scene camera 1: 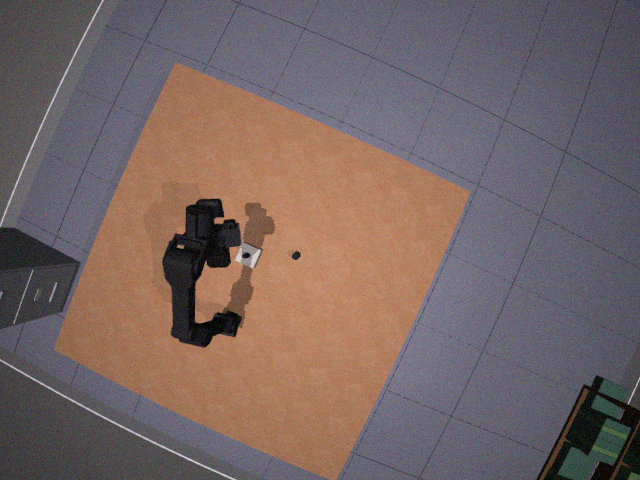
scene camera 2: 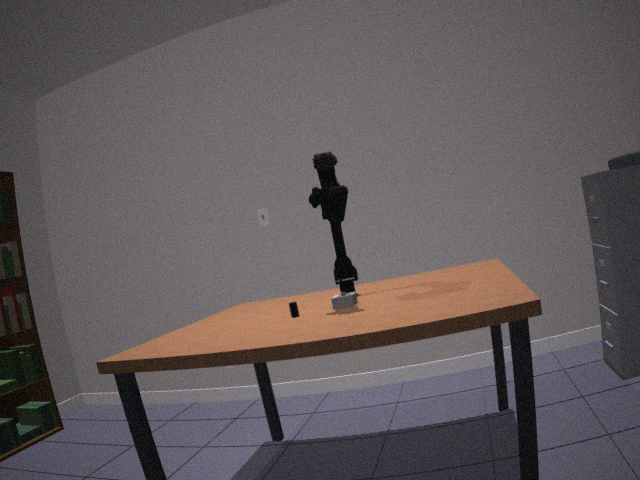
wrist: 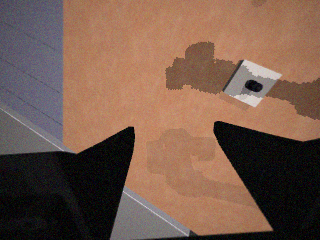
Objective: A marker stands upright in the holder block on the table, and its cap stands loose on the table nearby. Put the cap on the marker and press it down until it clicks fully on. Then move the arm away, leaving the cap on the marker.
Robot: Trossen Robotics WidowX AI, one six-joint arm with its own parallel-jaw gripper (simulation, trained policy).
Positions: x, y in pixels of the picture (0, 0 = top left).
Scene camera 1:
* gripper: 224, 223
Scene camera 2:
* gripper: 340, 225
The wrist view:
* gripper: 174, 128
